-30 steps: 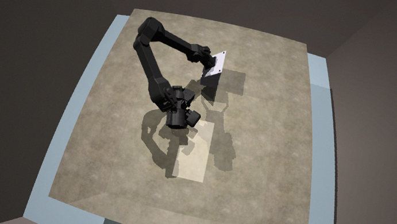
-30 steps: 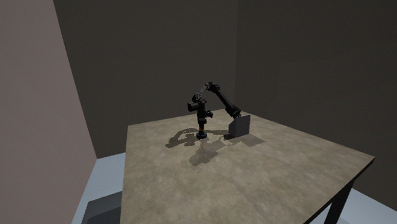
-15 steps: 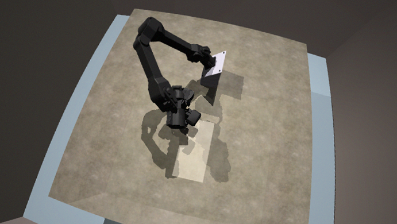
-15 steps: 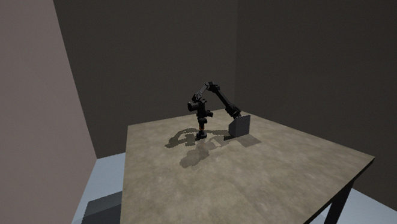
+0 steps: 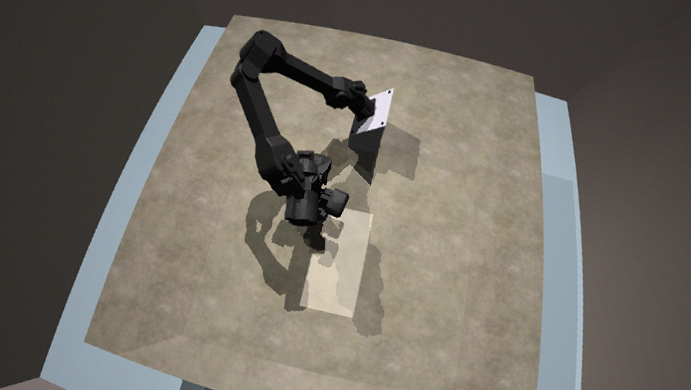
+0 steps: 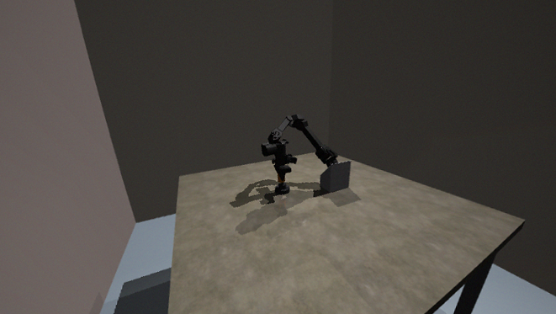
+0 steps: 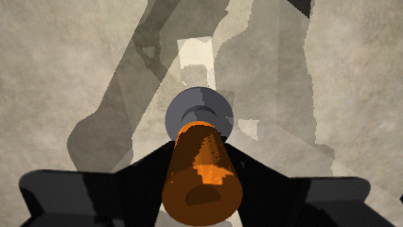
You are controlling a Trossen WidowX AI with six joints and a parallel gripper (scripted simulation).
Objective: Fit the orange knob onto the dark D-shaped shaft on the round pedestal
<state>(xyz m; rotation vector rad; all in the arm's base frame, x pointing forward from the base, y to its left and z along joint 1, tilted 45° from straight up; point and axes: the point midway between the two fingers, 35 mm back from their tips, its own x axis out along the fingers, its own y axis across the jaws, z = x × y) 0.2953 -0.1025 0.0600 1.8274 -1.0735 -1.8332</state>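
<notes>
My gripper tip is 40 mm above the pedestal. From my gripper tip the other things lie so: orange knob (20 mm above).
</notes>
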